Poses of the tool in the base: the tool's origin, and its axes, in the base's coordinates. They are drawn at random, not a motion.
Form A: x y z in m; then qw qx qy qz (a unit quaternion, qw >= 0).
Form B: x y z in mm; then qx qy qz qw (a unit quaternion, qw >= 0). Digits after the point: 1 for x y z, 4 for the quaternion.
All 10 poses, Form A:
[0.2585 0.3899 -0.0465 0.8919 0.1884 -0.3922 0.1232]
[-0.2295 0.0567 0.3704 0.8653 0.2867 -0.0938 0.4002]
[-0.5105 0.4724 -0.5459 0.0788 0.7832 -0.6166 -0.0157]
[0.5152 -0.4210 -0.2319 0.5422 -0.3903 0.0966 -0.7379]
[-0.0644 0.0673 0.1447 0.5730 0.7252 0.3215 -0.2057]
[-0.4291 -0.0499 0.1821 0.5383 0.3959 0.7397 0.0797]
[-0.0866 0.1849 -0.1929 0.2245 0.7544 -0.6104 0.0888]
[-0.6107 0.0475 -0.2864 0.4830 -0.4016 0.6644 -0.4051]
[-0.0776 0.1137 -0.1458 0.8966 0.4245 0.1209 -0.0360]
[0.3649 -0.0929 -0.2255 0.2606 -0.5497 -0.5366 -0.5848]
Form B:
[258.5 389.9 -46.5 0.1884 -0.3922 0.1232 0.8919]
[-229.5 56.7 370.4 0.2867 -0.0938 0.4002 0.8653]
[-510.5 472.4 -545.9 0.7832 -0.6166 -0.0157 0.0788]
[515.2 -421.0 -231.9 -0.3903 0.0966 -0.7379 0.5422]
[-64.4 67.3 144.7 0.7252 0.3215 -0.2057 0.5730]
[-429.1 -49.9 182.1 0.3959 0.7397 0.0797 0.5383]
[-86.6 184.9 -192.9 0.7544 -0.6104 0.0888 0.2245]
[-610.7 47.5 -286.4 -0.4016 0.6644 -0.4051 0.4830]
[-77.6 113.7 -145.8 0.4245 0.1209 -0.0360 0.8966]
[364.9 -92.9 -225.5 -0.5497 -0.5366 -0.5848 0.2606]

